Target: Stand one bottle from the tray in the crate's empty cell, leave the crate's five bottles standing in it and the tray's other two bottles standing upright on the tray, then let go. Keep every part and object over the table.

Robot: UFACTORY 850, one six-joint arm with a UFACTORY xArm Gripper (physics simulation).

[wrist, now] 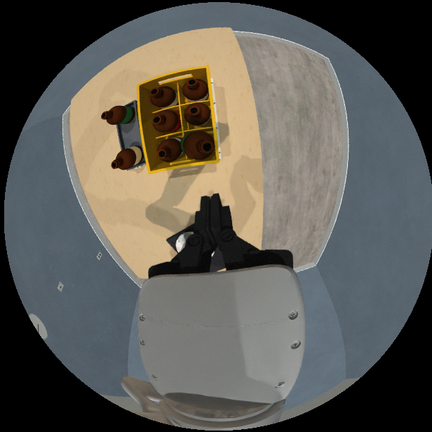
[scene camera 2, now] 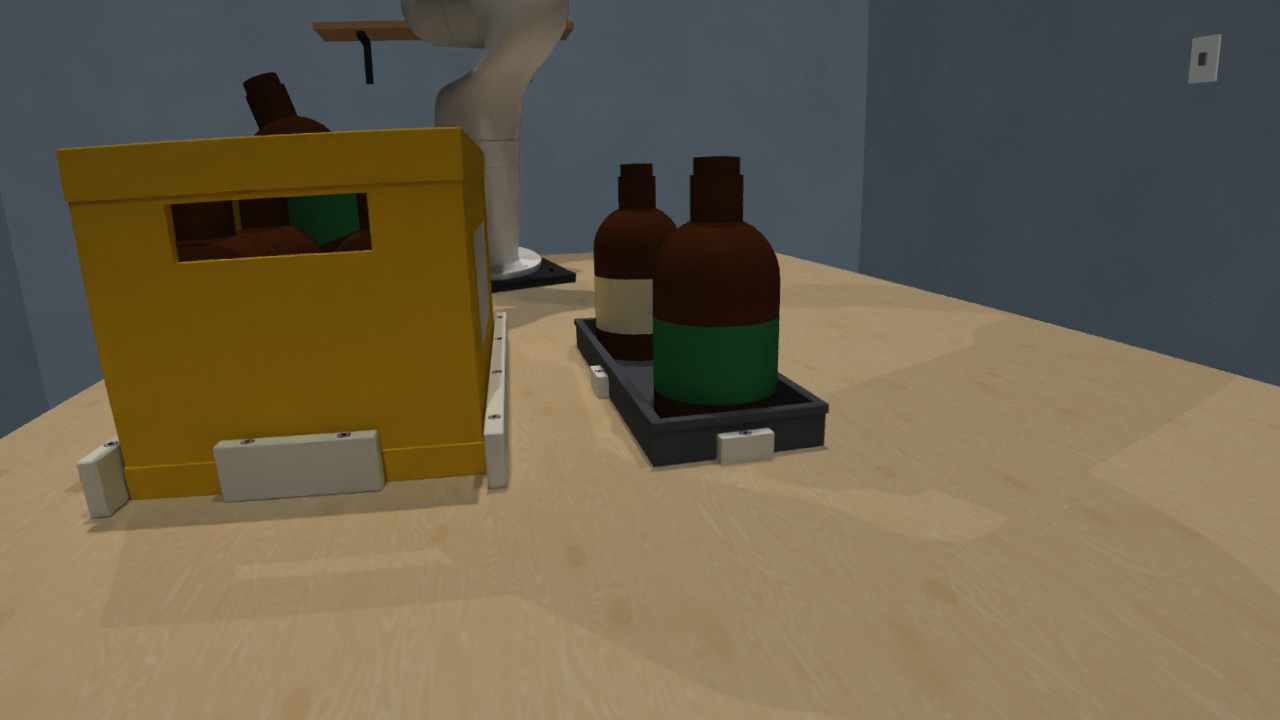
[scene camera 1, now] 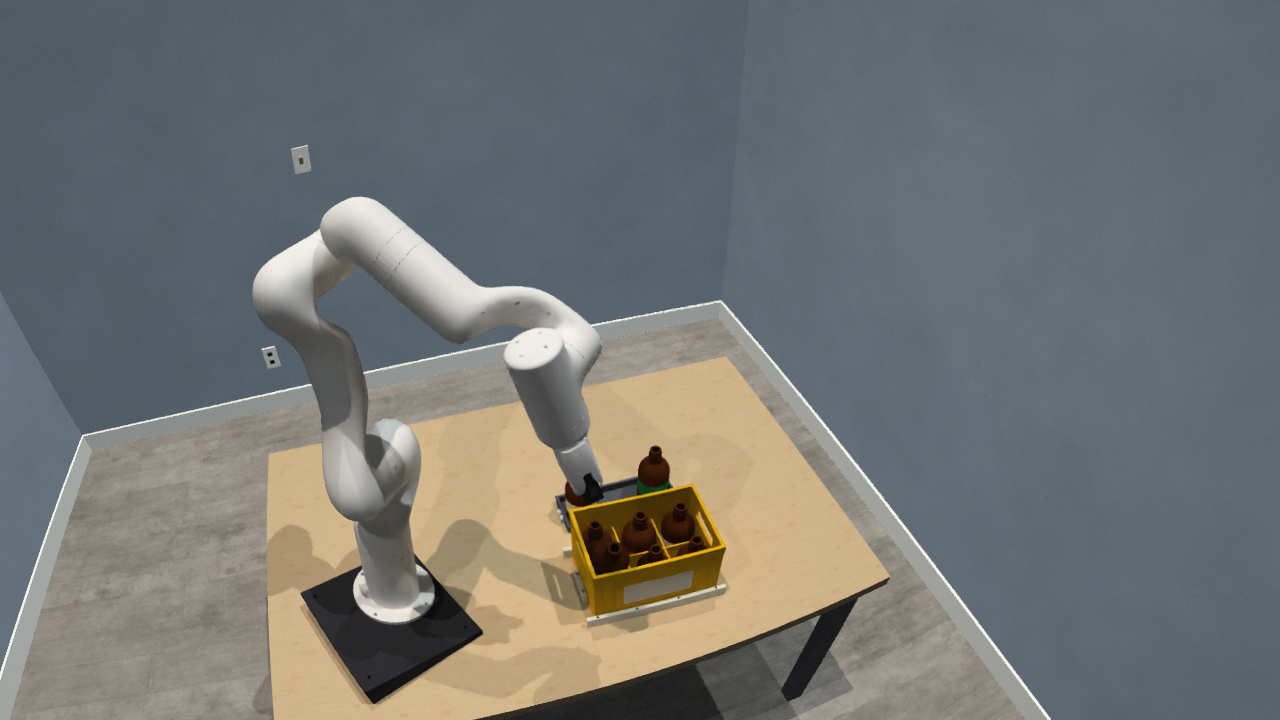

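A green-banded brown bottle (scene camera 1: pixel 612 558) (scene camera 2: pixel 293 125) (wrist: pixel 198 146) is in the crate's corner cell nearest the robot, on the side away from the tray. It leans, and its neck and shoulder rise above the rim of the yellow crate (scene camera 1: pixel 603 594) (scene camera 2: pixel 286 340) (wrist: pixel 142 120). Other brown bottles fill the other cells. On the dark tray (scene camera 2: pixel 684 443) (wrist: pixel 131 132) a green-banded bottle (scene camera 1: pixel 653 470) (scene camera 2: pixel 716 286) (wrist: pixel 120 115) and a cream-banded bottle (scene camera 1: pixel 574 493) (scene camera 2: pixel 623 300) (wrist: pixel 128 158) stand upright. My gripper (scene camera 1: pixel 592 493) (wrist: pixel 213 205) is shut and empty, above and apart from the bottles.
White blocks (scene camera 2: pixel 299 465) (scene camera 2: pixel 744 445) stand against the crate and the tray on the wooden table (scene camera 1: pixel 501 447). The arm's black base plate (scene camera 1: pixel 393 658) is at the left in the first scene view. The crate's walls stand higher than the tray's low rim.
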